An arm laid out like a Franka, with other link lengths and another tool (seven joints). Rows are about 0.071 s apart.
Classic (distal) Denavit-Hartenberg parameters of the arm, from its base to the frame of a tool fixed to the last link. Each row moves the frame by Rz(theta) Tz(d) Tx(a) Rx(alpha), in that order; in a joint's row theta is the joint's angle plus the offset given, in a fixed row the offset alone. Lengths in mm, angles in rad.
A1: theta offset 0, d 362.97, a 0, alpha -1.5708
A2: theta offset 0, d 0, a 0, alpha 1.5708
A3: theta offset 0, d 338.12, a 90.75, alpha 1.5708
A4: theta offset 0, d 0, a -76.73, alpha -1.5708
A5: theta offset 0, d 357.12, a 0, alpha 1.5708
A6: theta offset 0, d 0, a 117.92, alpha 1.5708
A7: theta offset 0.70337, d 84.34, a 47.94, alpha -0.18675
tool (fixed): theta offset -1.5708, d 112.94, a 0, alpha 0
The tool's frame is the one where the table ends.
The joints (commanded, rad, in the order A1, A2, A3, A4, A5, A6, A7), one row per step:
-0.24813, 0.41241, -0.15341, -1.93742, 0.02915, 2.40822, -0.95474
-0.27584, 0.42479, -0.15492, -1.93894, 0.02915, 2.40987, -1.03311
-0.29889, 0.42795, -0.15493, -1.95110, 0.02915, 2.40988, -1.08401
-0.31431, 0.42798, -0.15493, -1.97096, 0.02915, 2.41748, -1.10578
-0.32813, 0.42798, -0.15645, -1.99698, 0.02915, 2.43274, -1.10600
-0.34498, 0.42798, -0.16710, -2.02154, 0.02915, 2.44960, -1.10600
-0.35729, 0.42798, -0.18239, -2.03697, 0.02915, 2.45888, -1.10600
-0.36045, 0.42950, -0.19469, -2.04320, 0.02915, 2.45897, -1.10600
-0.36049, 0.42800, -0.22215, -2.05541, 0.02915, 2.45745, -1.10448
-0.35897, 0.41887, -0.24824, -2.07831, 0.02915, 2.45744, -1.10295
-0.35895, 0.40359, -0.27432, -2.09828, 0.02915, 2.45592, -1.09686
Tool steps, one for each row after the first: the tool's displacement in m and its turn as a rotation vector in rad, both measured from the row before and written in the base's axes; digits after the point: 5 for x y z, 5 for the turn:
-0.00788, -0.01491, -0.00916, -0.00025, 0.01684, 0.04906
-0.01049, -0.01061, -0.00817, 0.00487, 0.01702, 0.02697
-0.01031, -0.00638, -0.00818, 0.00500, 0.01227, 0.00538
-0.01200, -0.00666, -0.00948, 0.00390, 0.00995, -0.01597
-0.01535, -0.01394, -0.00795, -0.00093, 0.00842, -0.02737
-0.01361, -0.01438, -0.00470, -0.00315, 0.00763, -0.02684
-0.00794, -0.00777, -0.00316, -0.00116, 0.00850, -0.01483
-0.01452, -0.01346, -0.00313, -0.00409, 0.01419, -0.02768
-0.01650, -0.00982, -0.00257, -0.00094, 0.01429, -0.02598
-0.01567, -0.01107, 0.00249, -0.00348, 0.00667, -0.03214

